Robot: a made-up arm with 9 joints.
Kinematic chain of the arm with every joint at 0, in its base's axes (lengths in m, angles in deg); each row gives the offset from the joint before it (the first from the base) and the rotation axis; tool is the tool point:
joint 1: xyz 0 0 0.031 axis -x
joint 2: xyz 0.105 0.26 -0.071 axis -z
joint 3: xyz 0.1 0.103 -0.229 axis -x
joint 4: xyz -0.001 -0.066 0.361 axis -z
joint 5: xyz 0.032 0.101 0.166 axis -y
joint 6: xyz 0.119 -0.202 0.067 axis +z
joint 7: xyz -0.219 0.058 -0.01 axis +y
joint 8: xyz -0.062 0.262 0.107 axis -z
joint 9: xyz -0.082 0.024 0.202 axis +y
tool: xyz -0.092 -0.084 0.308
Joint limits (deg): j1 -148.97..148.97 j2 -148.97..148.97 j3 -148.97..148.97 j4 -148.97..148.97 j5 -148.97..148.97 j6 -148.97..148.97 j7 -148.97..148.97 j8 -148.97..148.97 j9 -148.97..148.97
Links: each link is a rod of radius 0.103 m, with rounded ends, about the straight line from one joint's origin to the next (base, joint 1, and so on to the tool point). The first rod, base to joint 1, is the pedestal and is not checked.
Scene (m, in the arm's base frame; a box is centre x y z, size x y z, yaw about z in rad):
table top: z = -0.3
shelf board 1: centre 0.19 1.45 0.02 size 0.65 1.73 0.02 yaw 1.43
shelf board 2: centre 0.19 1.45 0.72 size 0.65 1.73 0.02 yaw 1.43
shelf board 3: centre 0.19 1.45 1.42 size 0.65 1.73 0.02 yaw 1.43
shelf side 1: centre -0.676 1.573 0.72 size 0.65 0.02 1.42 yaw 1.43
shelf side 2: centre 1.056 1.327 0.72 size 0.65 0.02 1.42 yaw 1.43
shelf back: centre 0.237 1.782 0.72 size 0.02 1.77 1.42 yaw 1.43
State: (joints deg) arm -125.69 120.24 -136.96 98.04 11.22 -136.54 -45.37 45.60 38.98
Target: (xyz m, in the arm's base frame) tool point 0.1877 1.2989 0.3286
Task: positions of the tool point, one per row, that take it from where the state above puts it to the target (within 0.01 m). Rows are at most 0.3 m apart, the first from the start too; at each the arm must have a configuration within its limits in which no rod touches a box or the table.
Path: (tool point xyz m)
1: -0.0500 1.1083 1.1159
2: -0.0889 0.9173 1.0971
3: 0.0549 0.9652 0.8586
4: 0.1232 0.9235 0.5851
5: 0.1155 0.7901 0.3286
6: 0.1767 1.0560 0.3481
7: 0.1877 1.2989 0.3285

